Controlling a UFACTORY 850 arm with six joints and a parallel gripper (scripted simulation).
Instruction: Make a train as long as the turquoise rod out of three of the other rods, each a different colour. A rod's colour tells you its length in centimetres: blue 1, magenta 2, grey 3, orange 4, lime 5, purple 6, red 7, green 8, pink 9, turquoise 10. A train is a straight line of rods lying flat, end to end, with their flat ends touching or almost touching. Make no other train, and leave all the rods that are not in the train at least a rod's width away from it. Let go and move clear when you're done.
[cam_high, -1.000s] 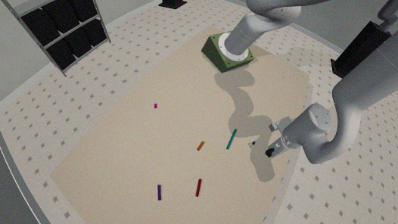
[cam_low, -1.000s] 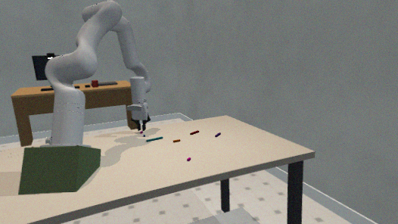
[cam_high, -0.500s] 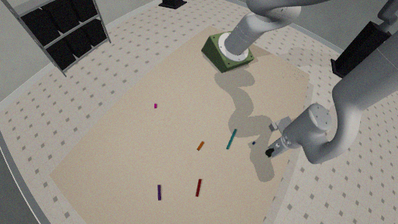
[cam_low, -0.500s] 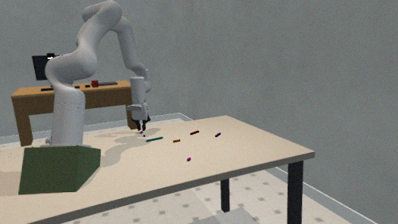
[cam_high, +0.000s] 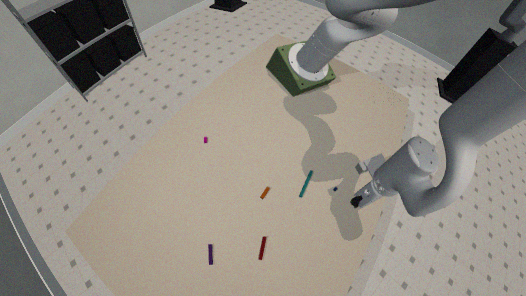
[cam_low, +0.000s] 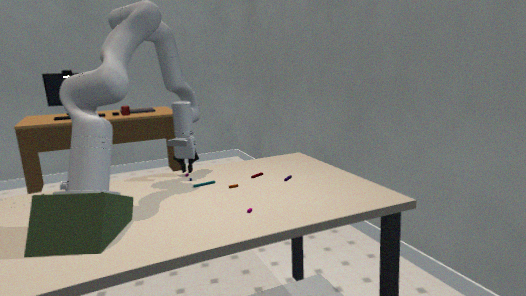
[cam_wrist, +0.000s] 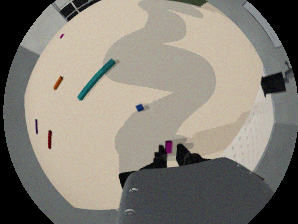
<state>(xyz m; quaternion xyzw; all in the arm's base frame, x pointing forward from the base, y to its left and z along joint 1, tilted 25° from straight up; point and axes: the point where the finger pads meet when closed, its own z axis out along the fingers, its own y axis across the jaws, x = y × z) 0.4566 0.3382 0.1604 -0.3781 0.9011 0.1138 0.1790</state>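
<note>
My hand is 1 cm past the blue rod, 8 cm to the left of it and 3 cm above it. Also, from my hand: red rod (26 cm ahead, 22 cm to the right, 3 cm below); turquoise rod (1 cm ahead, 18 cm to the right, 3 cm below); orange rod (10 cm ahead, 29 cm to the right, 3 cm below).
</note>
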